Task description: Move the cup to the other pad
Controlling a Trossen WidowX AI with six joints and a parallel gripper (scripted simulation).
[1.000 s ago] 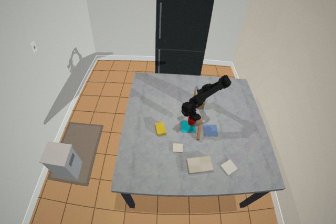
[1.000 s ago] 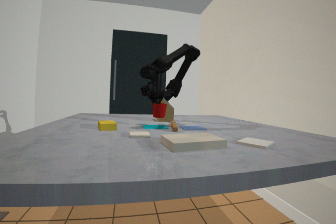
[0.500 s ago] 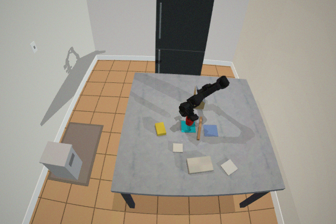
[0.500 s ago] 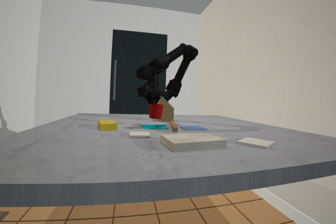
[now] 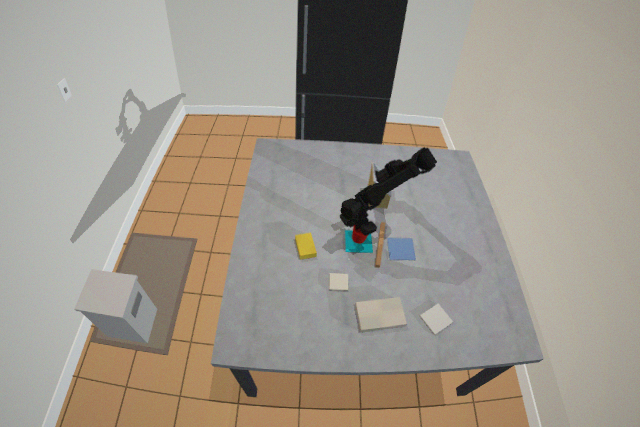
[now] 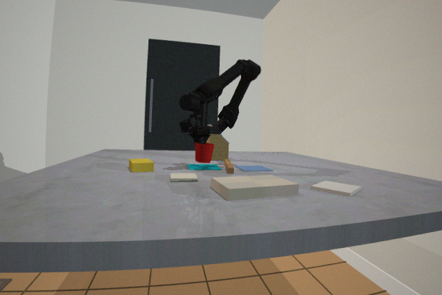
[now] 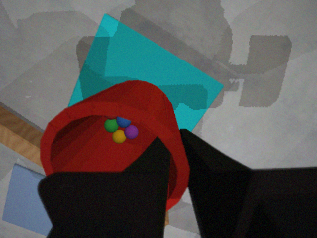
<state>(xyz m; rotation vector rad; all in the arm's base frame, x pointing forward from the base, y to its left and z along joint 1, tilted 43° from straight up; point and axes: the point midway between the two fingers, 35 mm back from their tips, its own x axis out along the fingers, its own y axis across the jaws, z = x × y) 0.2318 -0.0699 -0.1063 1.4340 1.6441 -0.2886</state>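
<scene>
Right now the cyan pad is 70 mm below my gripper tip, 30 mm ahead of it and 20 mm to the left of it. The rest, counted from my gripper tip: wooden bar (110 mm to the left, 60 mm below, 50 mm ahead); then red cup (30 mm ahead, 10 mm to the left); then blue pad (210 mm to the left, 70 mm below, 70 mm ahead).
</scene>
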